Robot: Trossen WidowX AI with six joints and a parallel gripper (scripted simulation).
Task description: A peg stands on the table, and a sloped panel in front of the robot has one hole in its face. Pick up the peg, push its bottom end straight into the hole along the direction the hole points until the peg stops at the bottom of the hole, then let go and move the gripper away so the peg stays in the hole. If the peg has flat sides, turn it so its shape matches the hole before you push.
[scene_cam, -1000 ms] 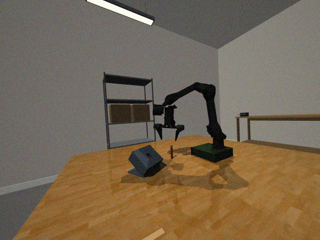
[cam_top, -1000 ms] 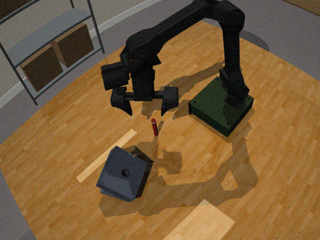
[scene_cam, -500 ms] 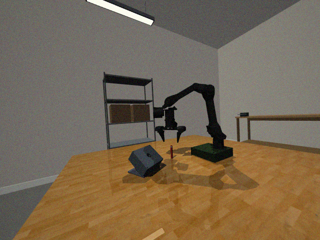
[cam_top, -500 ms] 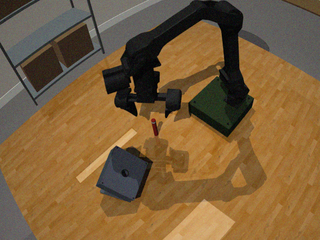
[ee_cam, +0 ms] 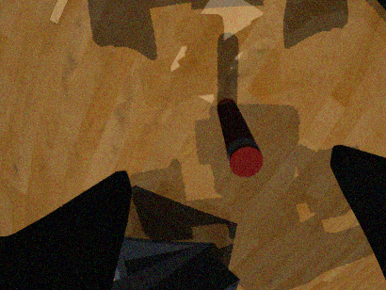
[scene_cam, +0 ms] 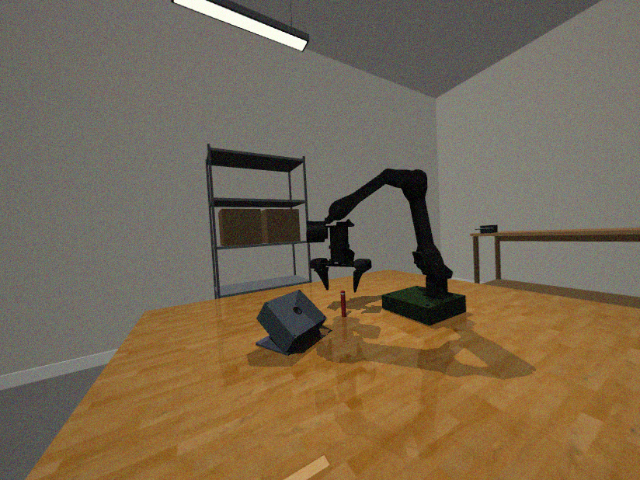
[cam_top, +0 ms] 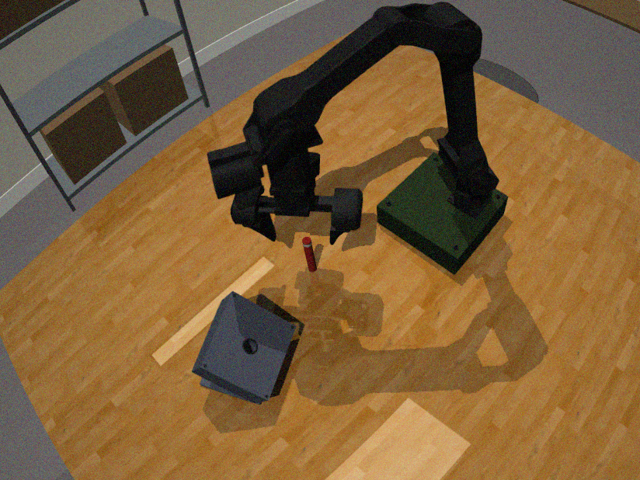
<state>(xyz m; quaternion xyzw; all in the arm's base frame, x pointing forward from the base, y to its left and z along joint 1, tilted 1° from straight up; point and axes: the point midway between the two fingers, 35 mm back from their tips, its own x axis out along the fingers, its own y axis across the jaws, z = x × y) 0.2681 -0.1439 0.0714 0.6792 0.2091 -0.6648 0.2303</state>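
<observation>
Now: the round peg 2 cm below my gripper tip. Round my gripper tip: sloped panel (19 cm ahead, 6 cm to the left, 2 cm below).
</observation>
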